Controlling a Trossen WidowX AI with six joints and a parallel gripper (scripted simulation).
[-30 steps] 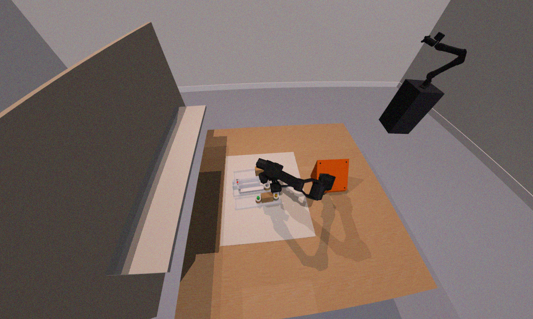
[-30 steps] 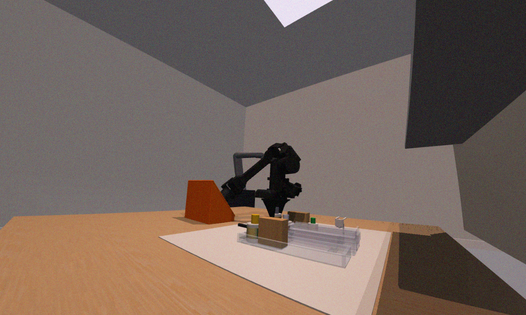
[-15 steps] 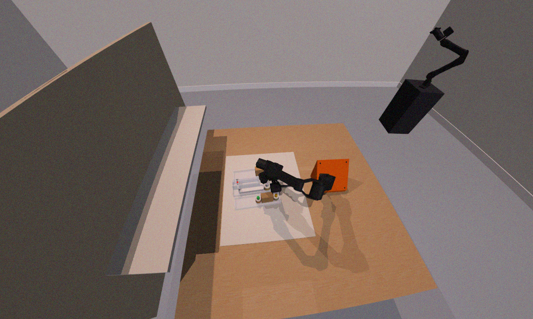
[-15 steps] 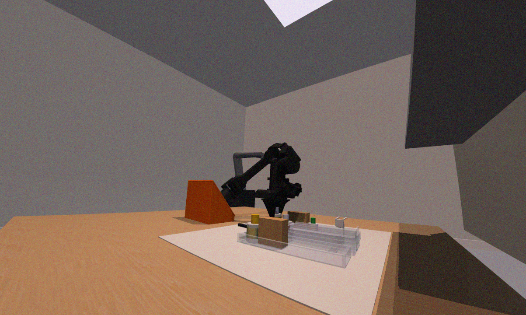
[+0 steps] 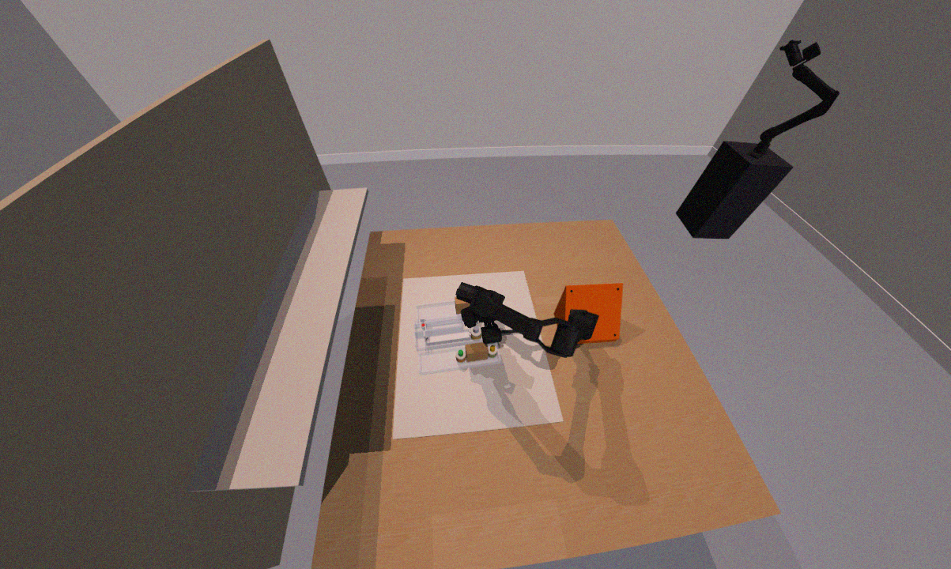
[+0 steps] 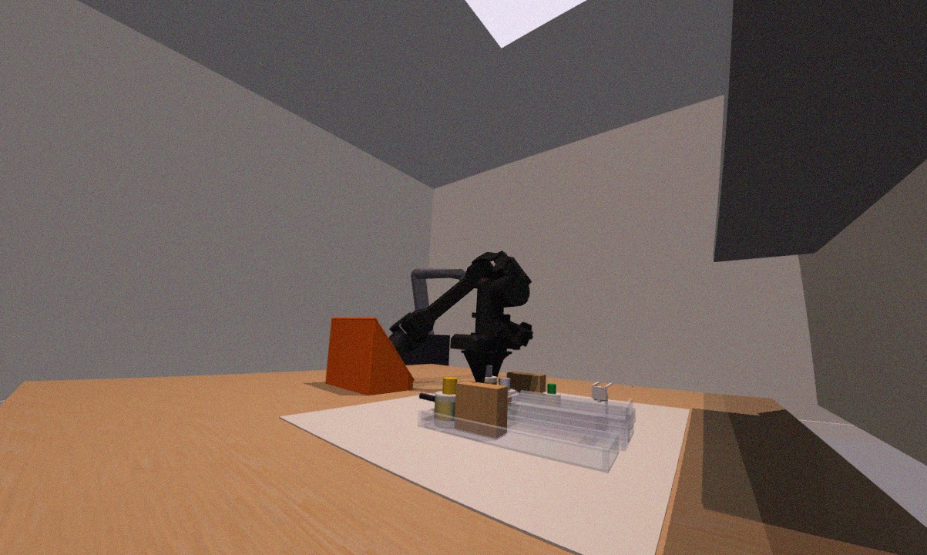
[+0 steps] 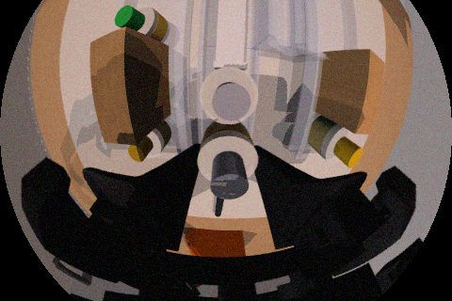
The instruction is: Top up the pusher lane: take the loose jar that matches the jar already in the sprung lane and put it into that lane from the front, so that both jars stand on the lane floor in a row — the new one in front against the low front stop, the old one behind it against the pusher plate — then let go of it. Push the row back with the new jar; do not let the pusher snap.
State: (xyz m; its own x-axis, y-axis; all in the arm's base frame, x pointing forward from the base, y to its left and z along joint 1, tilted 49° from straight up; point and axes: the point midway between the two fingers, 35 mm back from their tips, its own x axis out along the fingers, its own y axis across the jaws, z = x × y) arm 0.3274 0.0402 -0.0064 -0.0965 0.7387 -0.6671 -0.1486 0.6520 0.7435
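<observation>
The black rod is 110 mm behind my gripper tip, 20 mm to the right of it and 40 mm below it. From my gripper tip the other things lie so: ledge (500 mm ahead, 60 mm to the left, 320 mm above).
</observation>
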